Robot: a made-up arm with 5 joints.
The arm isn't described. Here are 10 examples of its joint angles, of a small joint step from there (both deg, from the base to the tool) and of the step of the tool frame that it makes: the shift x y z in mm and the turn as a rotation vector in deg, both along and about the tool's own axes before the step.
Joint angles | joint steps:
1: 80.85 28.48 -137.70 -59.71 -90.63 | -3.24 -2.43 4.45 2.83 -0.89
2: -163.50 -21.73 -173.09 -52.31 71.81 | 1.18 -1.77 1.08 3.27 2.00
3: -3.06 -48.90 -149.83 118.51 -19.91 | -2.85 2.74 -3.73 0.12 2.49
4: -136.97 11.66 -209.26 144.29 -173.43 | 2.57 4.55 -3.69 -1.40 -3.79
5: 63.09 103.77 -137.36 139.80 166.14 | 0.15 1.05 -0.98 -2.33 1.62
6: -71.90 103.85 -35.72 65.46 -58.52 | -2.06 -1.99 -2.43 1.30 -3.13
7: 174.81 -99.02 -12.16 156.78 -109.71 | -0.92 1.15 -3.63 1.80 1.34
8: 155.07 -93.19 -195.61 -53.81 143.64 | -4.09 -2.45 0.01 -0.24 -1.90
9: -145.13 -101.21 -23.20 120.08 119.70 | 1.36 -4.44 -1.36 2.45 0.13
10: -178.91 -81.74 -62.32 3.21 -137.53 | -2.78 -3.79 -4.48 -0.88 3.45
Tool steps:
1: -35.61 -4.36 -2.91 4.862 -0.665 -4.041
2: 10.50 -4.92 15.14 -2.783 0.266 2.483
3: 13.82 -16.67 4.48 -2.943 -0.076 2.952
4: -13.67 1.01 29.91 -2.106 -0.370 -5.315
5: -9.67 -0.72 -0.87 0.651 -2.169 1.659
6: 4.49 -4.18 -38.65 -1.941 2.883 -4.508
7: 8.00 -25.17 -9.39 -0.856 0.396 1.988
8: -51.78 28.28 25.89 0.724 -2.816 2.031
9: 16.68 30.52 -12.93 2.837 -1.787 -1.223
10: -45.98 56.35 -56.59 -5.245 -7.660 1.151
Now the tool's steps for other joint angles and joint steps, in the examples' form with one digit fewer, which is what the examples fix.
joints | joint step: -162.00 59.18 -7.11 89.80 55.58 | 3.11 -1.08 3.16 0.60 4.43
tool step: 3.6 4.4 27.2 -3.26 0.15 6.92
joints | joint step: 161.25 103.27 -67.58 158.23 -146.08 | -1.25 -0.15 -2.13 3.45 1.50
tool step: 17.1 -14.2 -0.9 0.92 0.78 0.29
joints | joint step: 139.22 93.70 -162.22 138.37 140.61 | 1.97 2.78 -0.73 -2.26 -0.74
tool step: -40.8 2.3 19.6 1.56 1.02 -1.42
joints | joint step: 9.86 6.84 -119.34 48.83 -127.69 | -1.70 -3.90 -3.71 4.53 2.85
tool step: -29.9 12.1 -89.8 -1.57 -3.07 3.56
